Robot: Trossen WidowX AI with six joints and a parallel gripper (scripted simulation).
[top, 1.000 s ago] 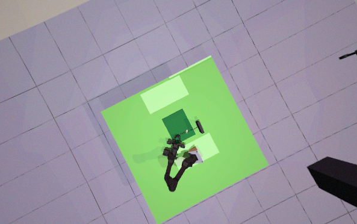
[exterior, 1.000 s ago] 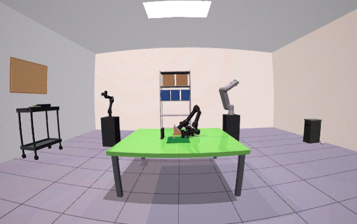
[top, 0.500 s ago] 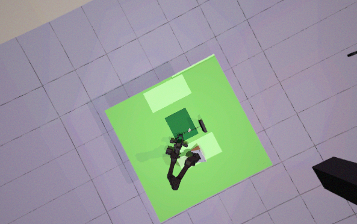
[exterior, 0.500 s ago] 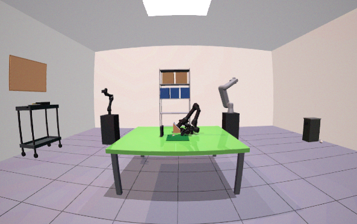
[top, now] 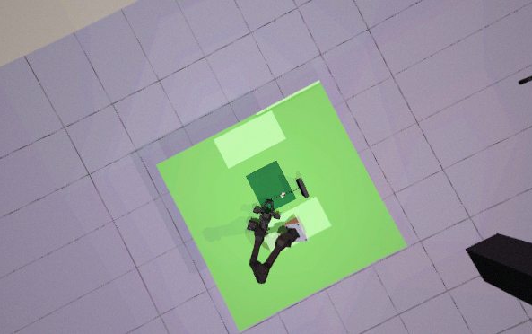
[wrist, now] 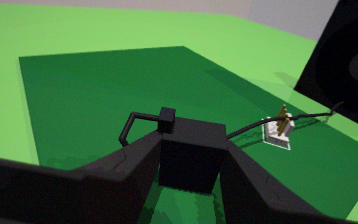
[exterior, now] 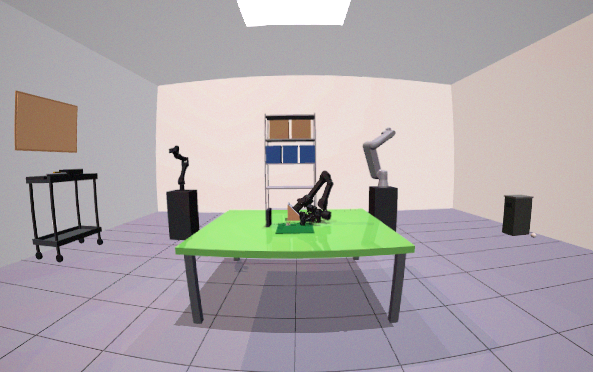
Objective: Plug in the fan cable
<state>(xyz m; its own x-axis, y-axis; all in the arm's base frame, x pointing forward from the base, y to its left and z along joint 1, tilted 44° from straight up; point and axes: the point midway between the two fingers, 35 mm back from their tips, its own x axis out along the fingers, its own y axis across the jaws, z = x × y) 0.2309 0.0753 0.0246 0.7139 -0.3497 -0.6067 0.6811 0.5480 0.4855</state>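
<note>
Now: gripper tip 10 mm above the dark fan plug. From my gripper tip the other things lie so: dark green board: 80 mm ahead, 50 mm to the right, 50 mm below; white four-pin header: 100 mm to the right, 30 mm below; fan: 230 mm to the right, 20 mm behind, 20 mm above.
</note>
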